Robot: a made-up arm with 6 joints.
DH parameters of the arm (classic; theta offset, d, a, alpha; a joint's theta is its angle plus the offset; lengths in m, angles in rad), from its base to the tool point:
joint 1: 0 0.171 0 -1.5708
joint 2: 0.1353 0 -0.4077 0
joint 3: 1.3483 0 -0.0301 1.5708
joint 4: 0 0.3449 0 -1.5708
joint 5: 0 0 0.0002 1.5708
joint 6: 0 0.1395 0 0
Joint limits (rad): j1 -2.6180..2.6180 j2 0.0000..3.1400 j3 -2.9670..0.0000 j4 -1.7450..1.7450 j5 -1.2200..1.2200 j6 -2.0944..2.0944
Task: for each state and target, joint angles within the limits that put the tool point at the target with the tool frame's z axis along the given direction. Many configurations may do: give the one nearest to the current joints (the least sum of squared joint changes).
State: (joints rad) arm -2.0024 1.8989 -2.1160 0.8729 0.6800 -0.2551
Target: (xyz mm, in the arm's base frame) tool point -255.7 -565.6 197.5 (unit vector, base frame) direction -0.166 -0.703 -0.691
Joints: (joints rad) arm -2.0327 2.0736 -1.2674 1.2392 0.1752 -0.2551
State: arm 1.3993 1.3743 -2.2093 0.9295 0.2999 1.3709
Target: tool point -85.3 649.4 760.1 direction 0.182 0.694 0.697
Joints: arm 1.7682 2.1731 -2.5807 0.7972 -0.4552 1.3709
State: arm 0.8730 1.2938 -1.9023 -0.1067 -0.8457 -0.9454
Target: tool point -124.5 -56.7 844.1 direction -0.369 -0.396 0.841
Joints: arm 0.0205 0.6426 -1.3609 0.4266 -1.2183 -0.9454
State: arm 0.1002 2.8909 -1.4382 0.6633 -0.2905 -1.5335
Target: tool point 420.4 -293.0 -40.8 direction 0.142 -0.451 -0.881
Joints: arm -0.5217 2.3977 -1.0298 1.3219 -0.3368 -1.5335
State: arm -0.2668 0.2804 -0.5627 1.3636 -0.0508 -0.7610
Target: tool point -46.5 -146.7 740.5 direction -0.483 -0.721 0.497
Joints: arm -1.1482 0.7830 -1.1427 1.2439 -0.8904 -0.7610
